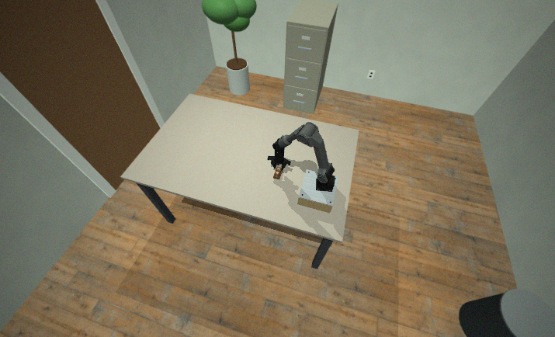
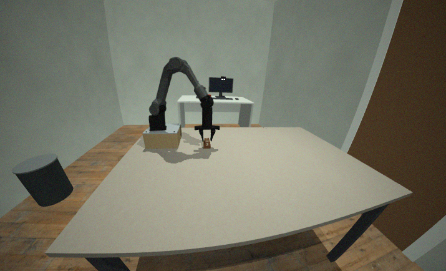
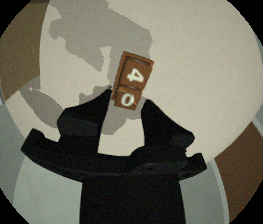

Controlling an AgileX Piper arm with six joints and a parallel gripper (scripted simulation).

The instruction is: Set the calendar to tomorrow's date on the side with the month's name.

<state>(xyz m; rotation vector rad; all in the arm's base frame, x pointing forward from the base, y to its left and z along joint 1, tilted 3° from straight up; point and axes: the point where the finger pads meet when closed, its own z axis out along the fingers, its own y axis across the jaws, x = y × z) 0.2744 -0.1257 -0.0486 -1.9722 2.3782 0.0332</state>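
The wooden digit cube lies 20 mm below my hand. From my hand the other things lie so: brown tray 20 mm to the left, 40 mm below.
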